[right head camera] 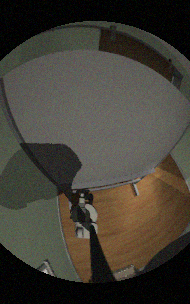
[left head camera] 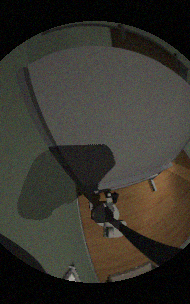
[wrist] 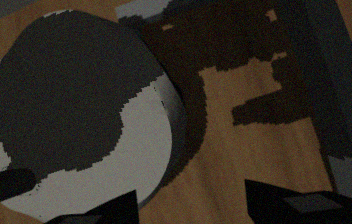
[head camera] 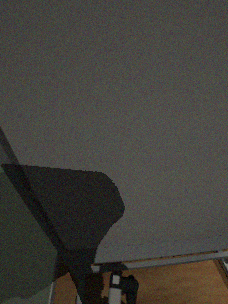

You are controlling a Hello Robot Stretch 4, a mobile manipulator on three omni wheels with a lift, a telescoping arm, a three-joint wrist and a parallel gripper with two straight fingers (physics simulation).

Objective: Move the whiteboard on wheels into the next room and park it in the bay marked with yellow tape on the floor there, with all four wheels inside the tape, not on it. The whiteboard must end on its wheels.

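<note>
The whiteboard is a large grey panel that fills most of the head views and stands close in front of me. Its lower rail crosses above the wood floor. One foot shows below its right part. My gripper is open in the wrist view, with nothing between the two dark fingertips and wood floor beyond them. A dark bar with a grey lit part runs down the right edge of that view. The whiteboard's wheels cannot be made out. No yellow tape shows.
A green wall is close on the left, with pale trim at the floor. A round light part of my base is left of the fingers. A low grey object lies at the bottom. A brown area shows beyond the whiteboard.
</note>
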